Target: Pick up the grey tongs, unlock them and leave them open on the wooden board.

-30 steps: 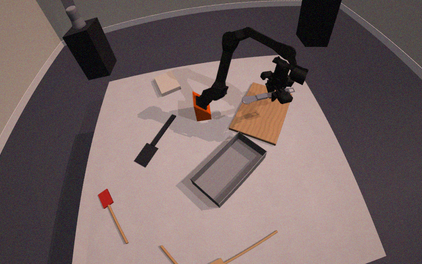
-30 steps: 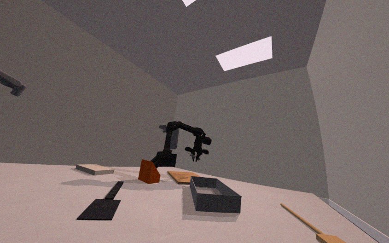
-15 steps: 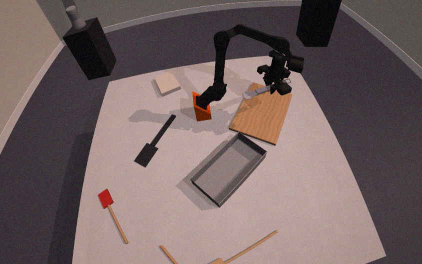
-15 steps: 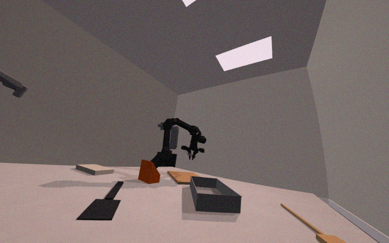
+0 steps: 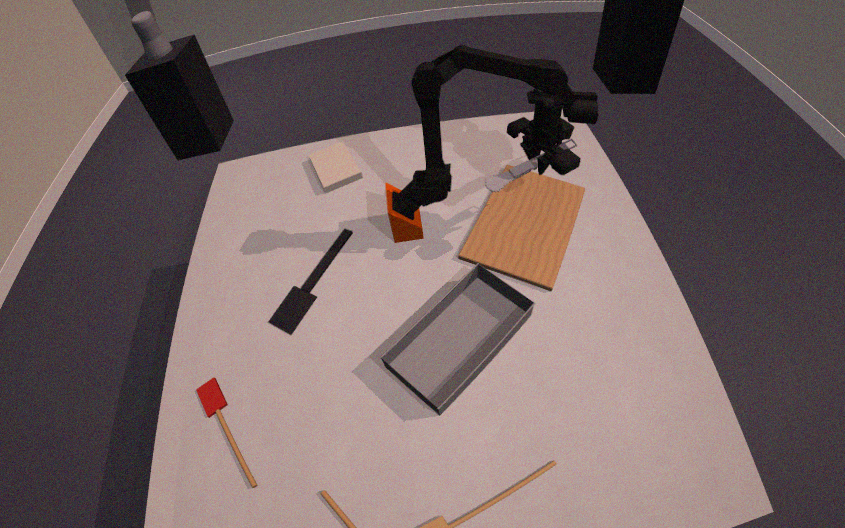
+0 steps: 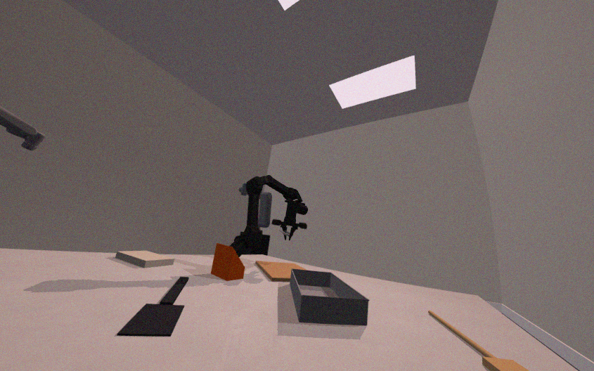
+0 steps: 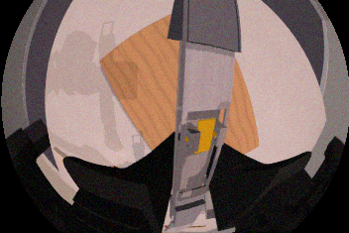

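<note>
The wooden board is 3 cm ahead of my gripper tip, 2 cm to the right of it and 15 cm below it. The rest, counted from my gripper tip: yellow lock slider (1 cm behind, 2 cm to the left, 4 cm above); black spatula (15 cm ahead, 58 cm to the right, 15 cm below); grey roasting tin (34 cm ahead, 23 cm to the right, 13 cm below).
</note>
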